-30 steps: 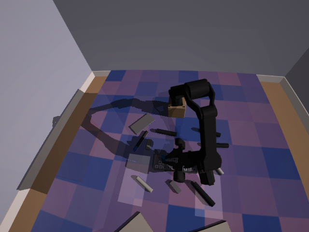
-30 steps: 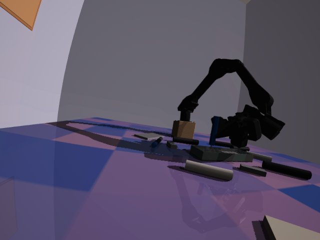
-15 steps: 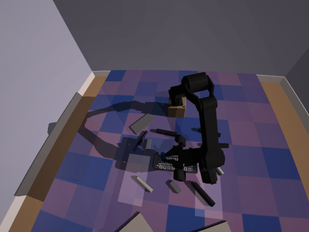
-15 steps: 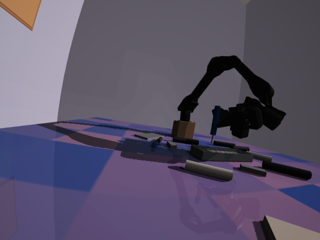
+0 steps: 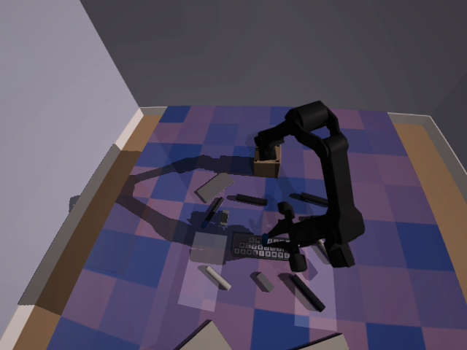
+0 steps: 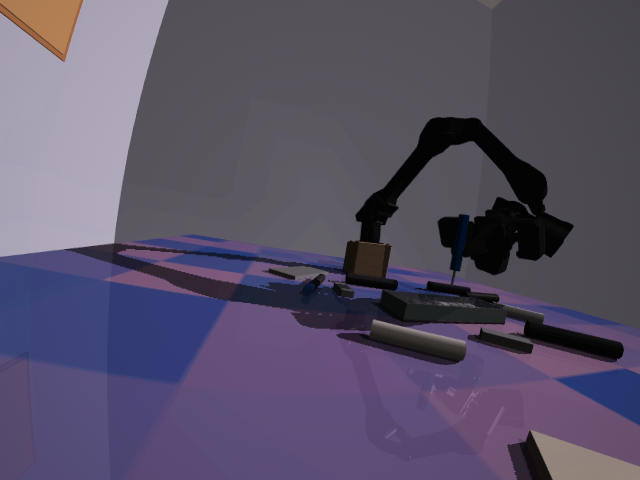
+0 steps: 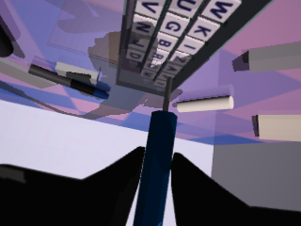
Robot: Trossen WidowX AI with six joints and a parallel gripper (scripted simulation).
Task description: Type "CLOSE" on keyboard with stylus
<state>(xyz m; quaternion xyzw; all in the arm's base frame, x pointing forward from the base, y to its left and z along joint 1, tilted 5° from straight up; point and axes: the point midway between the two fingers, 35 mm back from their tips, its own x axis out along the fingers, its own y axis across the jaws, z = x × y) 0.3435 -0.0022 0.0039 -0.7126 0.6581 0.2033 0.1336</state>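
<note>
Right now my gripper tip is 10 cm short of the small grey block and 10 cm above it. The rest, counted from my gripper tip: grey slab: 26 cm behind, 19 cm to the right, 10 cm below; blue-tipped pen: 12 cm behind, 20 cm to the right, 10 cm below; blue stylus: 1 cm below.
</note>
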